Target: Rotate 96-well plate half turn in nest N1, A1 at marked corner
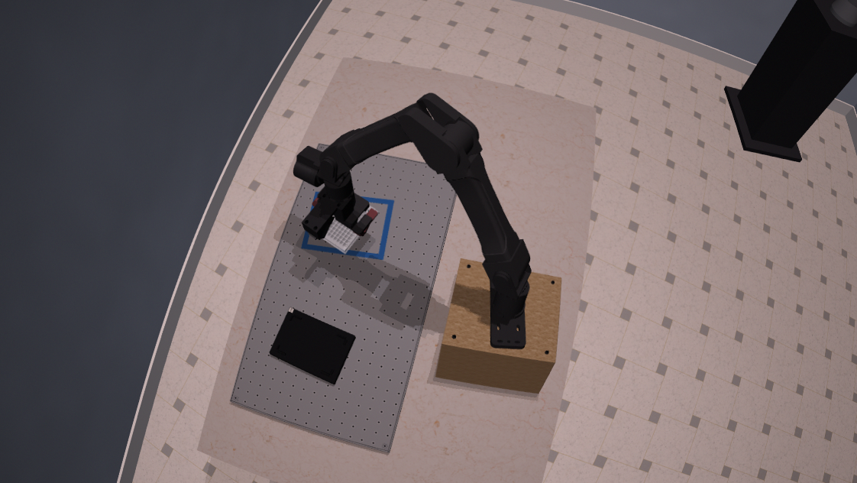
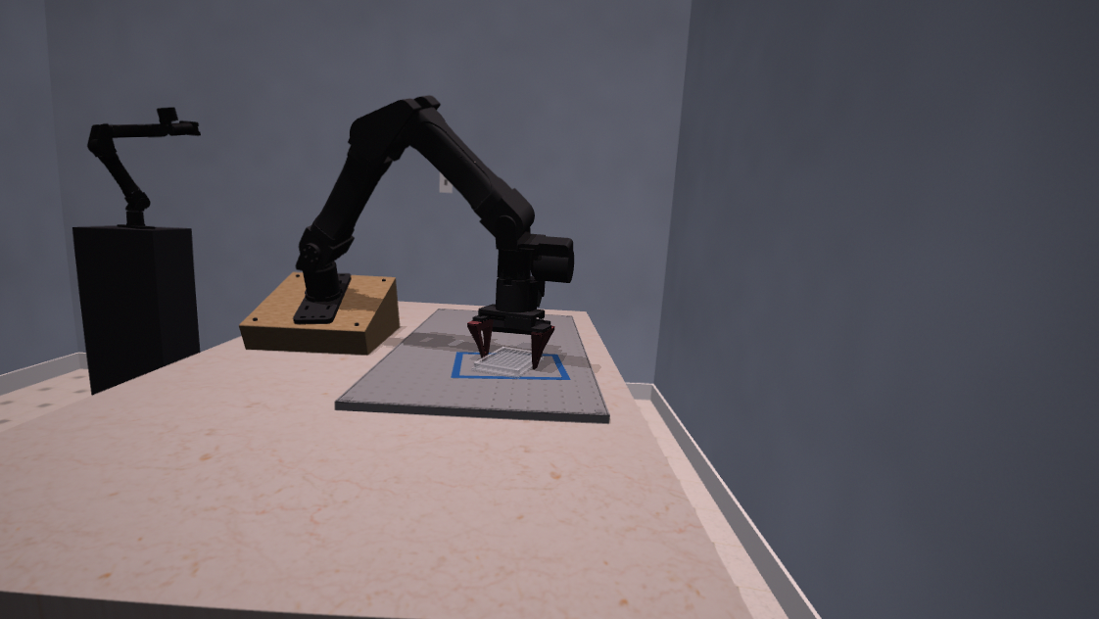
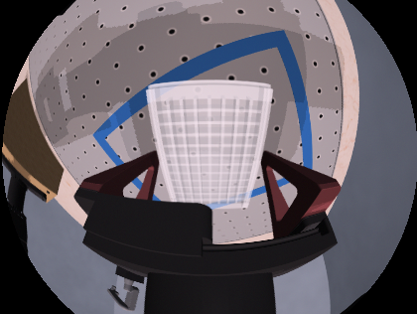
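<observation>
Right now the 96-well plate is 10 mm below my hand. Also, from my hand: black plate nest N1 (40 mm ahead, 300 mm to the left); A1 label (100 mm ahead, 230 mm to the left).
</observation>
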